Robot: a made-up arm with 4 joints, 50 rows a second.
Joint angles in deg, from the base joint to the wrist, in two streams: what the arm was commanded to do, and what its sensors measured. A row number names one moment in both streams.
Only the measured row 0 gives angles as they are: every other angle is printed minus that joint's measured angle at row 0.
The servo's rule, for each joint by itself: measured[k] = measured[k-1] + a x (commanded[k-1-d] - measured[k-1]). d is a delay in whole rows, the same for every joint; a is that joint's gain. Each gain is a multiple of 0.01, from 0.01 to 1. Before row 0 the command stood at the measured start. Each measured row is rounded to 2 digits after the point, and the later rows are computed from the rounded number. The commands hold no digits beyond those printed.
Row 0, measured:
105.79 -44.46 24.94 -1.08
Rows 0 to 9, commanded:
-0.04 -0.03 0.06 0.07
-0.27 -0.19 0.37 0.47
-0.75 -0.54 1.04 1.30
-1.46 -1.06 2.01 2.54
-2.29 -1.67 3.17 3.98
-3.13 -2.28 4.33 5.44
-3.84 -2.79 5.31 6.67
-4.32 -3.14 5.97 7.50
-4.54 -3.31 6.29 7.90
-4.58 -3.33 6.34 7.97
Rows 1 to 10, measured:
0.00 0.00 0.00 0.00
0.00 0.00 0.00 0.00
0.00 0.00 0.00 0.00
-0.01 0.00 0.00 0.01
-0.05 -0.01 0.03 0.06
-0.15 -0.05 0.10 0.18
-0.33 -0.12 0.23 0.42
-0.60 -0.23 0.44 0.78
-0.95 -0.37 0.71 1.25
-1.35 -0.54 1.03 1.79
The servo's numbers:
d 3
a 0.14 0.07 0.07 0.10

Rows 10 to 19, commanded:
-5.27 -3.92 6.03 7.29
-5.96 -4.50 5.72 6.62
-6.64 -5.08 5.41 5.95
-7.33 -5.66 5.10 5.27
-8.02 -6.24 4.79 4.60
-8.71 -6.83 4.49 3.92
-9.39 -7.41 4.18 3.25
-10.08 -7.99 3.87 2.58
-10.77 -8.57 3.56 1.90
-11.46 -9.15 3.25 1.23
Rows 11 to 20, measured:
-1.77 -0.72 1.38 2.36
-2.16 -0.90 1.72 2.91
-2.50 -1.07 2.04 3.42
-2.89 -1.27 2.32 3.81
-3.32 -1.50 2.56 4.09
-3.78 -1.75 2.76 4.28
-4.28 -2.02 2.92 4.38
-4.80 -2.32 3.05 4.40
-5.35 -2.64 3.15 4.35
-5.92 -2.97 3.22 4.24

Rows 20 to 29, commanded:
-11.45 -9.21 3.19 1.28
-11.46 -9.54 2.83 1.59
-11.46 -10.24 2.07 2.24
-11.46 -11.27 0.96 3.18
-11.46 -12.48 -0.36 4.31
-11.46 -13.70 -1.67 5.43
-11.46 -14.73 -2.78 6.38
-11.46 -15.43 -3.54 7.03
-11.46 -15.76 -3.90 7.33
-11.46 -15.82 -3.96 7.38
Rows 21 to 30, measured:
-6.50 -3.32 3.27 4.07
-7.10 -3.69 3.29 3.85
-7.71 -4.07 3.29 3.59
-8.23 -4.43 3.28 3.36
-8.68 -4.79 3.25 3.18
-9.07 -5.17 3.17 3.09
-9.40 -5.60 3.02 3.10
-9.69 -6.08 2.78 3.22
-9.94 -6.61 2.47 3.44
-10.15 -7.18 2.10 3.73

